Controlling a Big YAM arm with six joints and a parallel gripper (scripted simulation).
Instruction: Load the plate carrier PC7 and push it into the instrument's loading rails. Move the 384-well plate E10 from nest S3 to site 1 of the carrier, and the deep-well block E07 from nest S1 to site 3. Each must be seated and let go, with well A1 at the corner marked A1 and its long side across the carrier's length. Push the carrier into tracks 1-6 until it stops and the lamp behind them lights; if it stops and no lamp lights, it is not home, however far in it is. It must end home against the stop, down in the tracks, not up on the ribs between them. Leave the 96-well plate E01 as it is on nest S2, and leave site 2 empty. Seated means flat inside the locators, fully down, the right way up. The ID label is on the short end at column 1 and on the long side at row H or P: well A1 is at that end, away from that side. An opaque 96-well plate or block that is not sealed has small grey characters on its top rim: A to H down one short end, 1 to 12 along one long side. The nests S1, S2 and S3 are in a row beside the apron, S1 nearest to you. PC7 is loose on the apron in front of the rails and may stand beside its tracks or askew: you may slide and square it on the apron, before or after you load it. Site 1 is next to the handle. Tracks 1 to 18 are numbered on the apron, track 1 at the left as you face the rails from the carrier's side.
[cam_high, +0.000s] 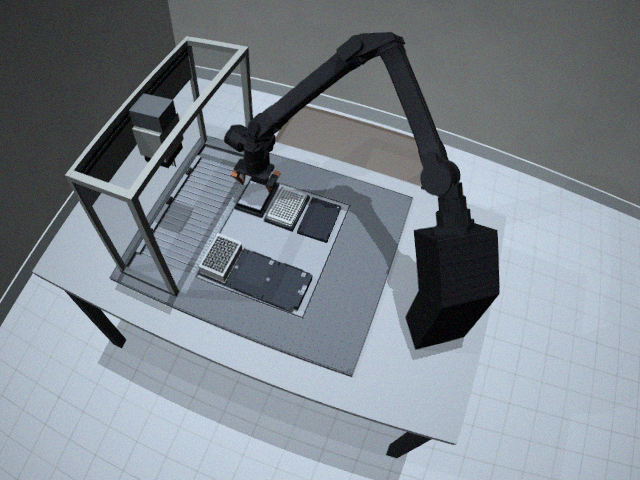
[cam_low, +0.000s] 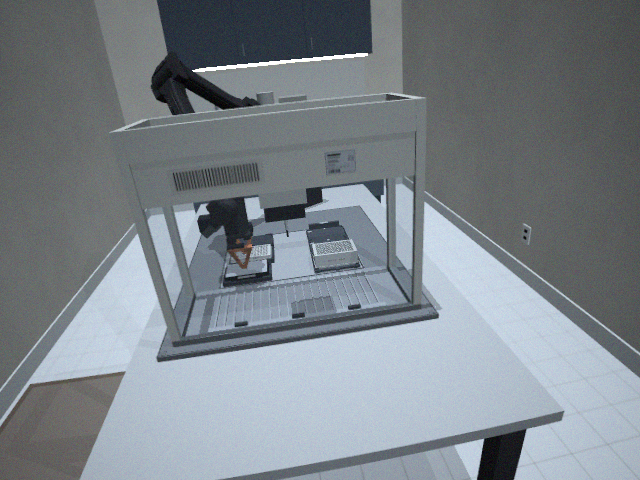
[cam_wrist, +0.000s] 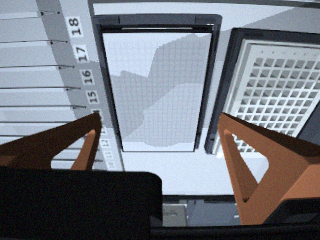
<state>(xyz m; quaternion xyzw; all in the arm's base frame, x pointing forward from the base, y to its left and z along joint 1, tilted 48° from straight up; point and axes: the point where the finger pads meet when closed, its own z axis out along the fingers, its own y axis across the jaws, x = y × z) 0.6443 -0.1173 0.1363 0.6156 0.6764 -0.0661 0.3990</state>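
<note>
Now: hand 5 cm above the dark nest S3. From my hand the other things lie so: nest S1 (22 cm behind, 5 cm below, 3 cm to the left); then dark carrier PC7 (27 cm to the left, 8 cm behind, 4 cm below).
</note>
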